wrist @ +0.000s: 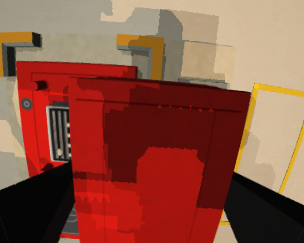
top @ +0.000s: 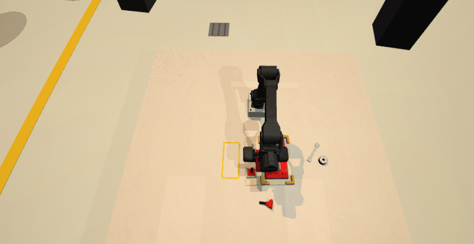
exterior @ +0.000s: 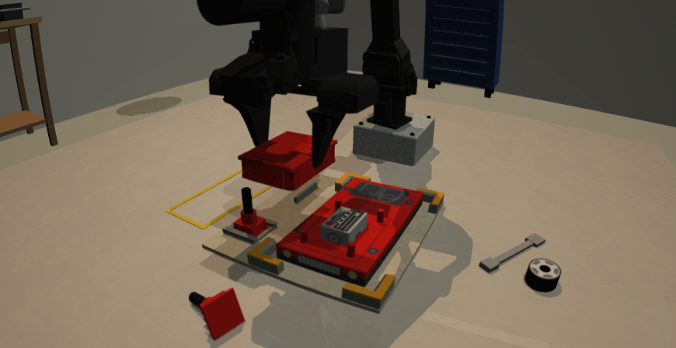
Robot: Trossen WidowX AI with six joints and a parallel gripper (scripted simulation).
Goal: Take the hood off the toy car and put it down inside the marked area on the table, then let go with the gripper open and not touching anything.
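Right now my gripper tip is 70 mm above the black upright peg, 40 mm to the left of it and 30 mm short of it. Round my gripper tip: grey engine block 80 mm below, 70 mm to the left, 20 mm behind; then hood right at my gripper tip; then grey bar 240 mm to the left, 130 mm behind, 100 mm below.
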